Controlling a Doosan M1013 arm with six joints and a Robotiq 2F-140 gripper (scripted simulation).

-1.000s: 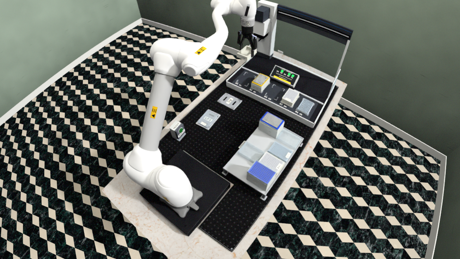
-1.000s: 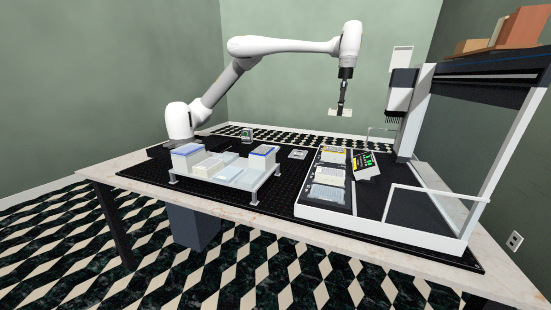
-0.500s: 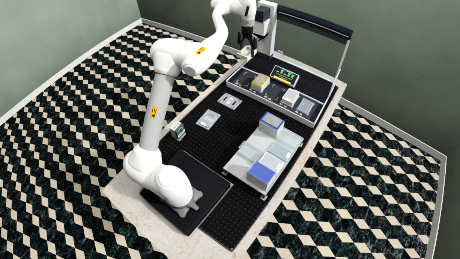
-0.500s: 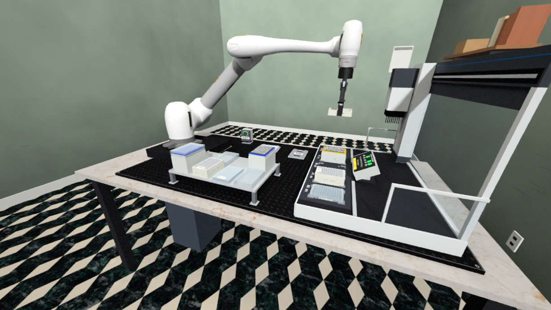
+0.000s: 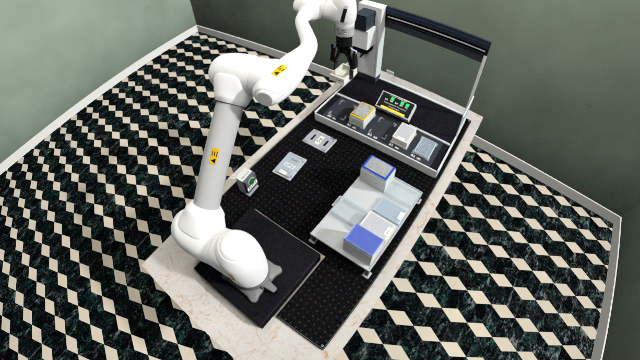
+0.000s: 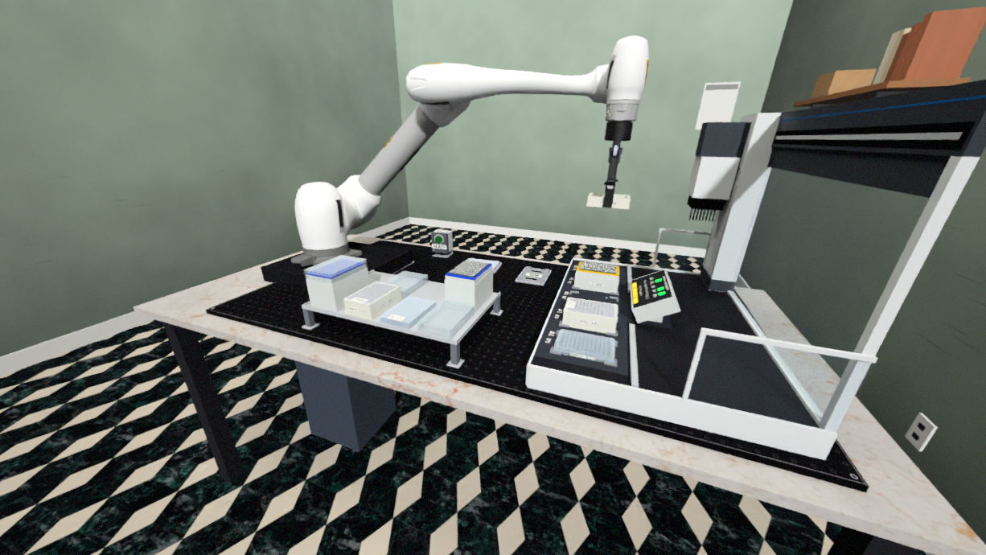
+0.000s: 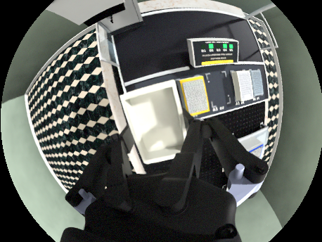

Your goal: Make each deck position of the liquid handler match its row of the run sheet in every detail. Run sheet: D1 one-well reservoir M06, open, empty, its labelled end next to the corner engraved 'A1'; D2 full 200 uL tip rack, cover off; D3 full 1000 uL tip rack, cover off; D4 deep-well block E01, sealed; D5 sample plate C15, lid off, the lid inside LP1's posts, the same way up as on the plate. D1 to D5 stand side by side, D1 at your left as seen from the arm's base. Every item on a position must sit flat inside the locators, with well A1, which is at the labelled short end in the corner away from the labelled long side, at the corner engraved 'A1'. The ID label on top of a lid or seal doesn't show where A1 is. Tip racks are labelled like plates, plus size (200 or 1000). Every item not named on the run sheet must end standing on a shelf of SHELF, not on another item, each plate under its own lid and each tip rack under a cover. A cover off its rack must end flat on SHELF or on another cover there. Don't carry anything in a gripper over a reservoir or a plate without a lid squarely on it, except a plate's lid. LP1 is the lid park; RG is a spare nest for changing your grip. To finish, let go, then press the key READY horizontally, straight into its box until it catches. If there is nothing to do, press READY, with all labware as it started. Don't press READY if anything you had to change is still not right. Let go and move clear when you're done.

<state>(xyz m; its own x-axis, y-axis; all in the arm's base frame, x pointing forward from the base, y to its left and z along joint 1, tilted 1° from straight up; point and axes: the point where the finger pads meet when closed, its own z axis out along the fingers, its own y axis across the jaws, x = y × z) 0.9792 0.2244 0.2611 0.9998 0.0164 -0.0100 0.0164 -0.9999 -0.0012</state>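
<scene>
My gripper is now 10 mm past the yellow-rimmed tip rack, 130 mm to the left of it and 220 mm above it. Round my hand: white one-well reservoir (20 mm below); grey RG nest (230 mm behind, 10 mm to the right, 310 mm below); pipetting head (280 mm ahead, 50 mm to the left, 70 mm above).
</scene>
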